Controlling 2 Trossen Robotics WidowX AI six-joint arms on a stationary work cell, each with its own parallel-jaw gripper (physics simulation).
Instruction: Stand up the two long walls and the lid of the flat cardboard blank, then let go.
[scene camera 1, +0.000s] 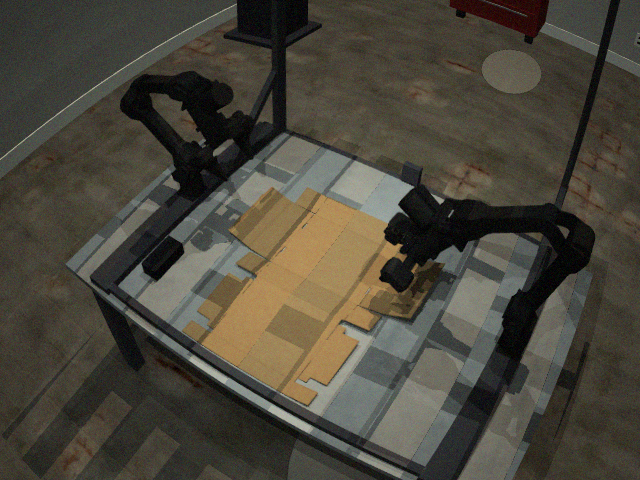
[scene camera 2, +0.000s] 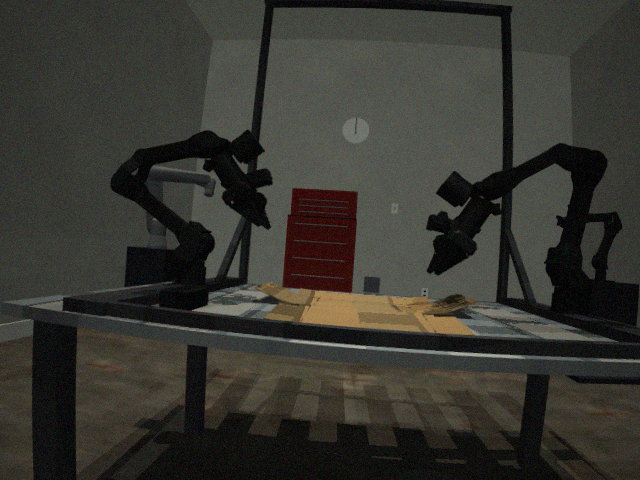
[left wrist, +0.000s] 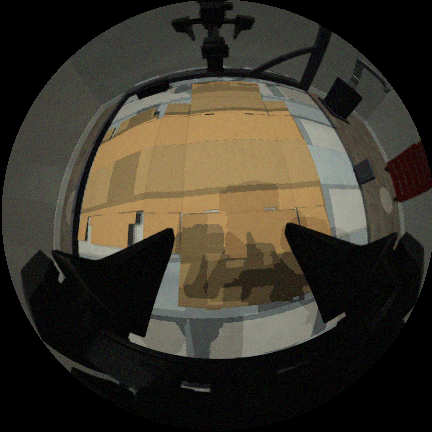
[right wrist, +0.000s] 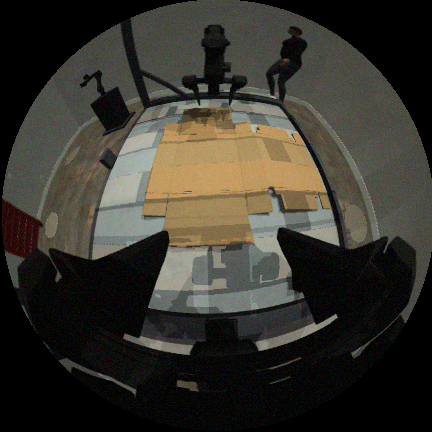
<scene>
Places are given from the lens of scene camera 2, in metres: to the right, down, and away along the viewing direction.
my left gripper (scene camera 2: 431, 273): 0.26, 0.08, 0.87
my right gripper (scene camera 2: 265, 227): -0.13, -0.03, 0.91
black block (scene camera 2: 186, 297): -0.23, 0.10, 0.64
frame post (scene camera 2: 505, 19): 0.65, -0.77, 1.21
The marked spots on the black block and the frame post are 1.36 m apart.
</scene>
